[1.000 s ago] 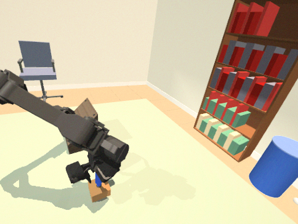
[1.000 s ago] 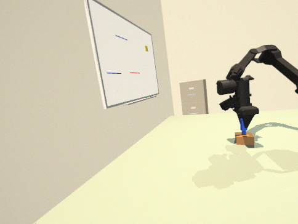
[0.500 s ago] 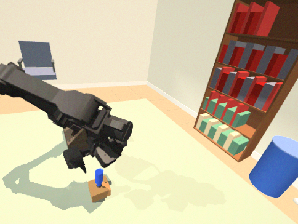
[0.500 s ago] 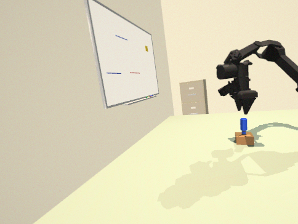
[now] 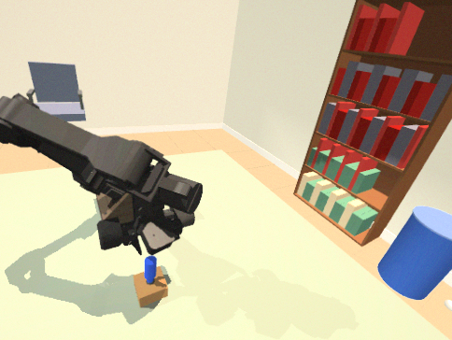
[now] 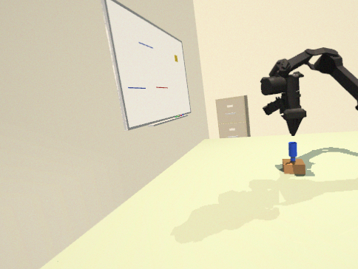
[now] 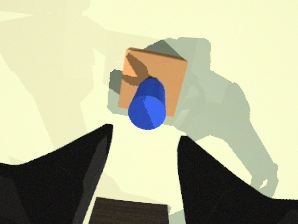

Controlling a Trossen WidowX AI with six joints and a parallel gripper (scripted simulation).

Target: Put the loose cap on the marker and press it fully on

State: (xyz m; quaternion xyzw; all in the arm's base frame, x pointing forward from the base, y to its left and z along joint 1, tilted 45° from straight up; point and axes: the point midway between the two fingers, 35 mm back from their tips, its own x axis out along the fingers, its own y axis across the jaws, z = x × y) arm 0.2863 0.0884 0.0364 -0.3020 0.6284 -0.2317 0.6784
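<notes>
Now: gripper tip 60 mm above the blue cap. Round my gripper tip: holder block 120 mm below.
</notes>
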